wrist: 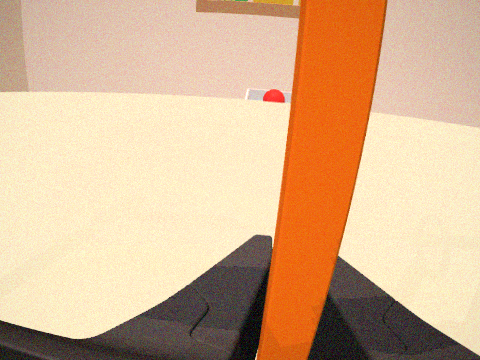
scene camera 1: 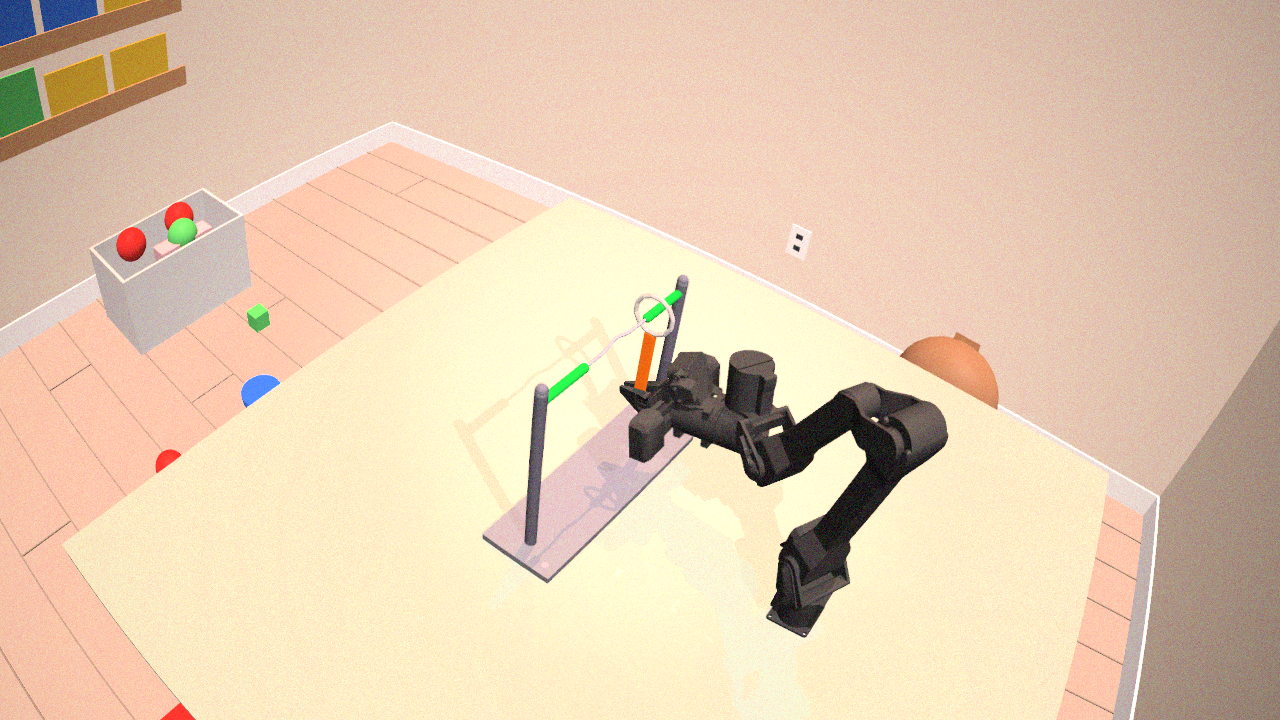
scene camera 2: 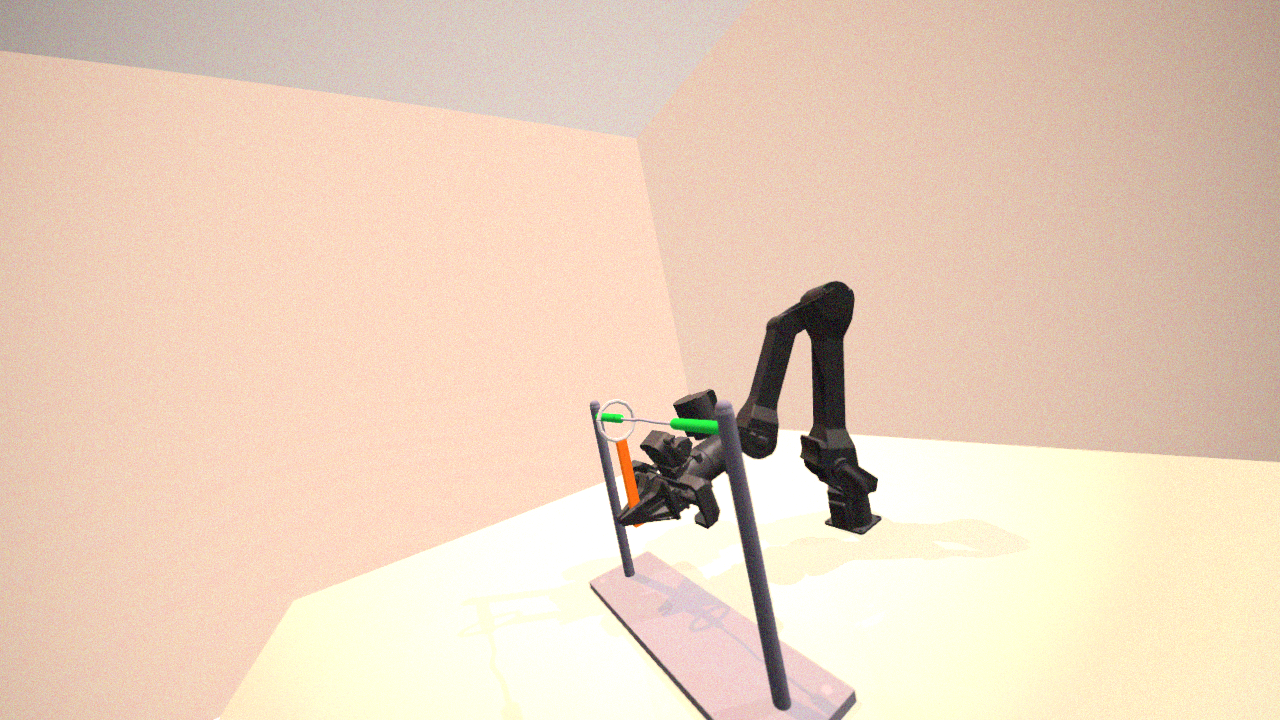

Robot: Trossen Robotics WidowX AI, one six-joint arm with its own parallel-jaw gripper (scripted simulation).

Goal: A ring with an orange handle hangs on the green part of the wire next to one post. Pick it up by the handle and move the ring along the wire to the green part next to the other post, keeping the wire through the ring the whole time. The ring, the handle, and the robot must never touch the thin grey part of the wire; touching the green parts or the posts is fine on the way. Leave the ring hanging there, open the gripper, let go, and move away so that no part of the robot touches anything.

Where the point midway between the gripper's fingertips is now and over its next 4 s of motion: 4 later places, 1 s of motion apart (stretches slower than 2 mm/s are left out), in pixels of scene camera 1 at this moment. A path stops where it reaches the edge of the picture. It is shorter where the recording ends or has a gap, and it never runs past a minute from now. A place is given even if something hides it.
The gripper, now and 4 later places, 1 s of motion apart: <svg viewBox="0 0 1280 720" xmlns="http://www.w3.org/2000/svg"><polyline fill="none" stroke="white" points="622,386 610,391 594,404 584,414 570,425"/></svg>
